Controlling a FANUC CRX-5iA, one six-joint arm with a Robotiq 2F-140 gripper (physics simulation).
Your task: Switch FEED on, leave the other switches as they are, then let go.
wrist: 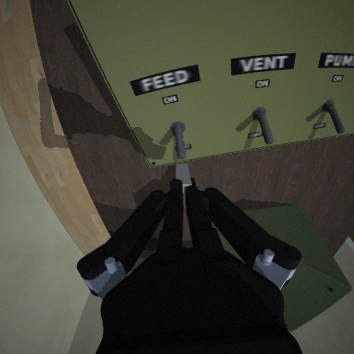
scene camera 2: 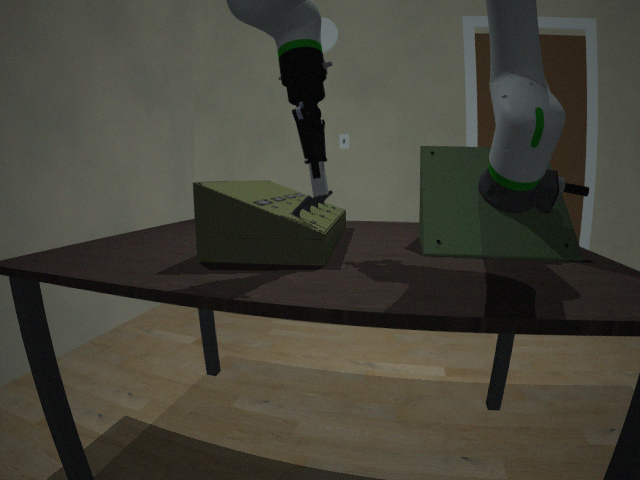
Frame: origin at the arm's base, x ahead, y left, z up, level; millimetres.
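Where they show: gripper, between the fingertips: (wrist: 181, 172) (scene camera 2: 321, 195); arm's base, origin of its link: (scene camera 2: 508, 189).
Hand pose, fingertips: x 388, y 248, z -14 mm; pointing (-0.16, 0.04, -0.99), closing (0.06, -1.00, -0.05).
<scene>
Things, the pixels of their top centre, and the offset from my fingertips. "*": a spot on its surface instead. Level surfaces: height alone.
- FEED switch, a spot on its surface: (wrist: 180, 141) * dx +40, dy +3, dz -14 mm
- VENT switch, a spot on its surface: (wrist: 265, 126) * dx +68, dy -110, dz -14 mm
- PUMP switch, a spot on its surface: (wrist: 334, 117) * dx +95, dy -224, dz -17 mm
- dark wooden table, height of its surface: dz -127 mm
The FEED switch (wrist: 180, 141) is a grey toggle lever below its black FEED label (wrist: 165, 79) in the wrist view; it points down toward its OFF mark. The VENT switch (wrist: 265, 126) and the PUMP switch (wrist: 334, 117) also point down to their OFF sides. They sit on the sloping face of a yellow-green panel box (scene camera 2: 261, 229) (wrist: 210, 30). My gripper (scene camera 2: 320, 193) (wrist: 181, 172) is shut and empty. Its fingertips are right by the end of the FEED lever, on the OFF side; whether they touch it I cannot tell.
The panel box stands on a dark wooden table (scene camera 2: 129, 253) (wrist: 240, 175). A green wedge-shaped box (scene camera 2: 449, 206) (wrist: 295, 240) stands to the right in the scene view, behind the grey arm part (scene camera 2: 522, 129). More levers and small square indicators show on the panel's slope.
</scene>
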